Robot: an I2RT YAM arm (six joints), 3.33 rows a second.
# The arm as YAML. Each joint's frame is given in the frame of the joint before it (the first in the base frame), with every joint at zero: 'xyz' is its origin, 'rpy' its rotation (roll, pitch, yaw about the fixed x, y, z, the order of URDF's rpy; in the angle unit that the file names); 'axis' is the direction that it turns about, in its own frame. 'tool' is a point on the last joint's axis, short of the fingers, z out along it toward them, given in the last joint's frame.
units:
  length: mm
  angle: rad
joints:
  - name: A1
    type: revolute
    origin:
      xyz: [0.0, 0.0, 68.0]
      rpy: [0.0, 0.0, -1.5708]
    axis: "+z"
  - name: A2
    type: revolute
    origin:
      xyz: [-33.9, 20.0, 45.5]
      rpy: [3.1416, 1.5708, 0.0]
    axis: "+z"
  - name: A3
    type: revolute
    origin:
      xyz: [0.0, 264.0, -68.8]
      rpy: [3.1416, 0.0, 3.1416]
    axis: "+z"
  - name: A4
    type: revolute
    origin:
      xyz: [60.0, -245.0, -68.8]
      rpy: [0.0, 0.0, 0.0]
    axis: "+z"
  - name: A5
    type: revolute
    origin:
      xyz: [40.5, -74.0, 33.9]
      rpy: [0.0, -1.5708, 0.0]
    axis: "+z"
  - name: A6
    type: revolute
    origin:
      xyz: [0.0, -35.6, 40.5]
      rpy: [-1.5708, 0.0, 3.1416]
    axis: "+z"
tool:
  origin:
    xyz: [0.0, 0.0, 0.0]
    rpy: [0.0, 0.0, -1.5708]
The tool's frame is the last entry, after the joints.
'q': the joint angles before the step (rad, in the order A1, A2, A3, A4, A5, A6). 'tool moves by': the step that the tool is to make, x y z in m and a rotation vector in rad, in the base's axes. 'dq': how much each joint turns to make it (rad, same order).
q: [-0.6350 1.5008 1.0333 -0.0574 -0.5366 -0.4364]
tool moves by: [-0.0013 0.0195 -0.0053 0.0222 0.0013 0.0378]
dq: [0.0456 -0.0391 -0.0561 0.0145 -0.0020 0.0221]
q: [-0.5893 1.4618 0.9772 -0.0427 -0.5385 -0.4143]
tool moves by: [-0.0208 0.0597 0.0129 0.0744 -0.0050 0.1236]
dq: [0.1338 -0.1933 -0.1021 -0.0852 -0.0247 0.0740]
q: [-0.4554 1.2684 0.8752 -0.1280 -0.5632 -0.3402]
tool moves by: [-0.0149 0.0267 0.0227 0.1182 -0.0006 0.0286]
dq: [0.0655 -0.1092 0.0117 -0.0963 -0.0206 0.1337]
